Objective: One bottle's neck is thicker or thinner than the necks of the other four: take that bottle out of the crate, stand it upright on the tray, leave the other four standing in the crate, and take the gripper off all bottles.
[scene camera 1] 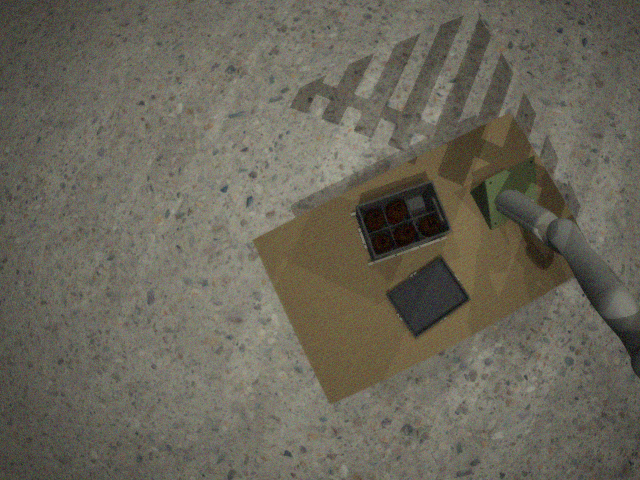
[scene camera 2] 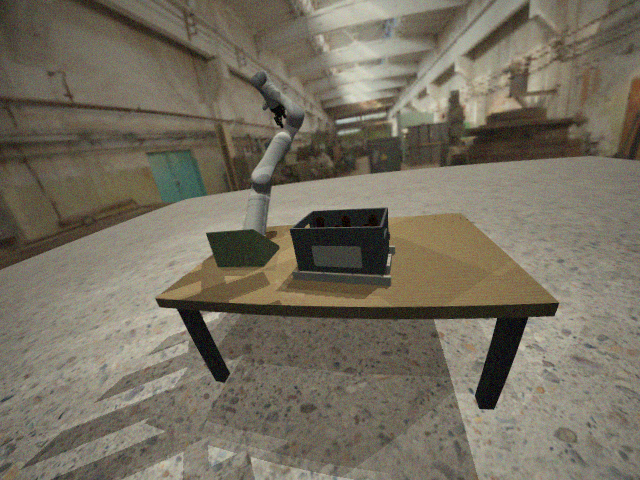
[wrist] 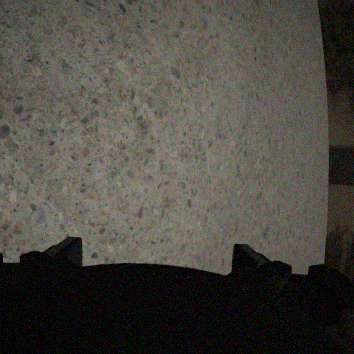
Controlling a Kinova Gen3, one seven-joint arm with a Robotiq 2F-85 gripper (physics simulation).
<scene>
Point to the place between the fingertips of my gripper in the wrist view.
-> At 156, 258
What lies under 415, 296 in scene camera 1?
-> A dark flat tray.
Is my gripper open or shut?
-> Open.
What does my gripper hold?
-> Nothing.
</scene>
